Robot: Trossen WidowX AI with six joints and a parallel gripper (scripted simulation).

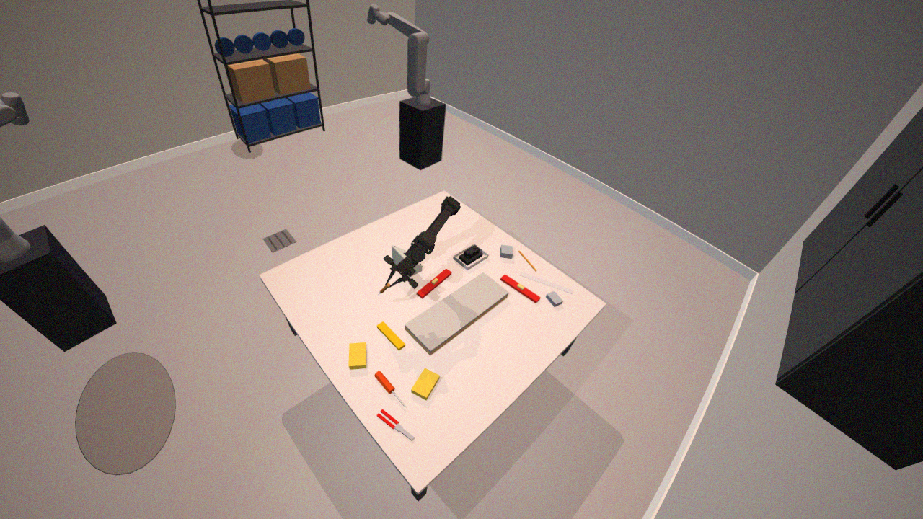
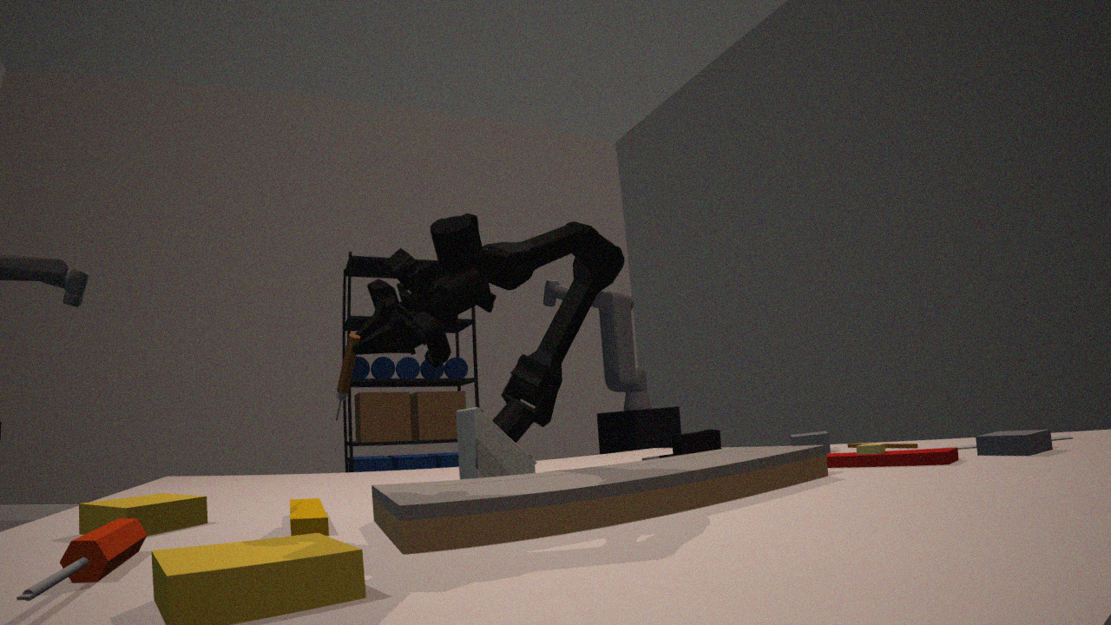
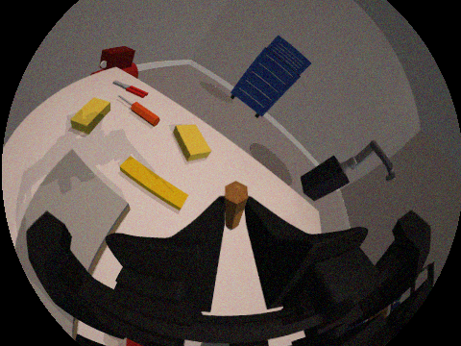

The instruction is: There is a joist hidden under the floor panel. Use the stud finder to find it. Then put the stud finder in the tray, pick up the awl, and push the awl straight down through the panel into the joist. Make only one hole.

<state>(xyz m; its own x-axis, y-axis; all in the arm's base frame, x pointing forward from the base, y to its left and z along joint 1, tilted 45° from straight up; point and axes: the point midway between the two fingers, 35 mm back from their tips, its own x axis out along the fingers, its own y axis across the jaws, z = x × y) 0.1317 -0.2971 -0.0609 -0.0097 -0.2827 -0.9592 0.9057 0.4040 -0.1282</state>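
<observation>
Right now the awl is 30 mm behind my gripper tip, 10 mm to the right of it and 50 mm below it. Also, from my gripper tip: grey tray: 20 mm ahead, 580 mm to the left, 190 mm below; stud finder: 20 mm ahead, 600 mm to the left, 160 mm below; pencil: 270 mm ahead, 800 mm to the left, 200 mm below.
</observation>
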